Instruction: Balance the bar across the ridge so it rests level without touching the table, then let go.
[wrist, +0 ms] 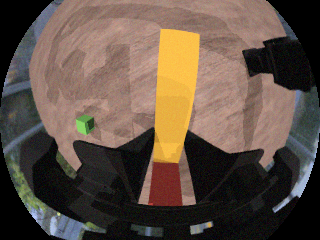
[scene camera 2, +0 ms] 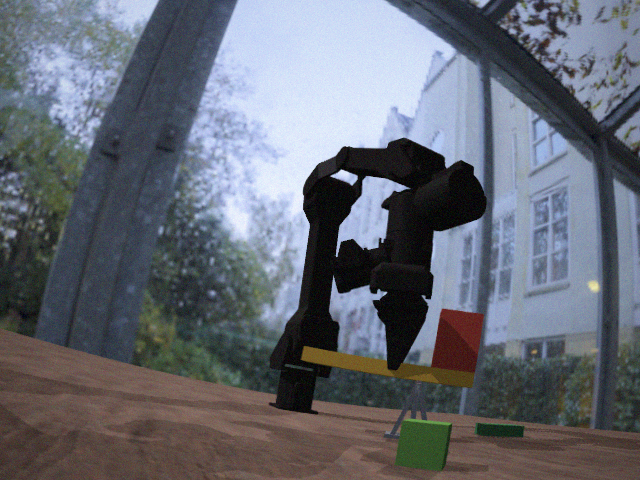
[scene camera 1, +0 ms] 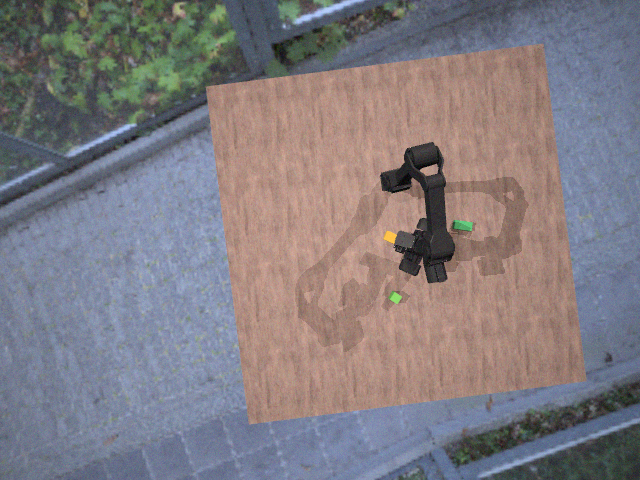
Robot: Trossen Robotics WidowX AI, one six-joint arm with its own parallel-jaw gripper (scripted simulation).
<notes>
In view: the gripper point(scene camera 2: 392, 370) and a yellow bar point(wrist: 179, 50).
The gripper also shows in the wrist view point(wrist: 169, 132) and in scene camera 1 point(scene camera 1: 411, 246).
</notes>
